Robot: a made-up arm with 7 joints.
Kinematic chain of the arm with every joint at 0, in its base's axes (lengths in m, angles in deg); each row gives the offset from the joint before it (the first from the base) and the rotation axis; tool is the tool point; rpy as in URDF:
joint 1: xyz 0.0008 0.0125 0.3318 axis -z
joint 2: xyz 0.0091 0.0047 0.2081 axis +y
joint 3: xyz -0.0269 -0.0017 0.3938 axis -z
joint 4: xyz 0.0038 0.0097 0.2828 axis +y
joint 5: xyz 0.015 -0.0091 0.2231 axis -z
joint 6: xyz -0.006 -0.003 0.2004 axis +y
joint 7: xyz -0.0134 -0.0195 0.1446 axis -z
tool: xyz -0.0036 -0.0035 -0.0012 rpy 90 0 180
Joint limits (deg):
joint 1: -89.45..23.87
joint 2: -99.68..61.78
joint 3: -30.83..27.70
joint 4: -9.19..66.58
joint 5: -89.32..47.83
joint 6: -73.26..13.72
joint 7: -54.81..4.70
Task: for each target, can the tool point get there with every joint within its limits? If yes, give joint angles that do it. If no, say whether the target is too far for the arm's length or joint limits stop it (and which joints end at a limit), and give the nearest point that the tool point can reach.
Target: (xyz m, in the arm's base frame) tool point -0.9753 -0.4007 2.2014
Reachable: no: too far | nearest point -0.6119 -0.2469 1.5881 | short by 0.729 m
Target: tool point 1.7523 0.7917 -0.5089
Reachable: no: too far | nearest point 0.9271 0.4246 0.4952 | short by 1.351 m
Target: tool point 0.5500 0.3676 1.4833
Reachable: yes | joints -28.41 17.31 -20.05 43.41 -42.56 -28.23 -28.58
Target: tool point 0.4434 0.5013 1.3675
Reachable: yes | joints -70.77 21.85 22.80 53.23 -56.29 -65.53 -10.97
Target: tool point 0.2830 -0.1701 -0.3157
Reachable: no: joint limits stop it (at a limit: joint 1, joint 2, joint 4, joint 6, joint 7) | nearest point 0.0571 -1.0245 0.1422 | short by 0.995 m
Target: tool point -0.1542 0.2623 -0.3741
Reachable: no: joint limits stop it (at a limit: joint 1, joint 2, joint 4, joint 6, joint 7) | nearest point -0.9288 0.4694 0.1339 | short by 0.949 m
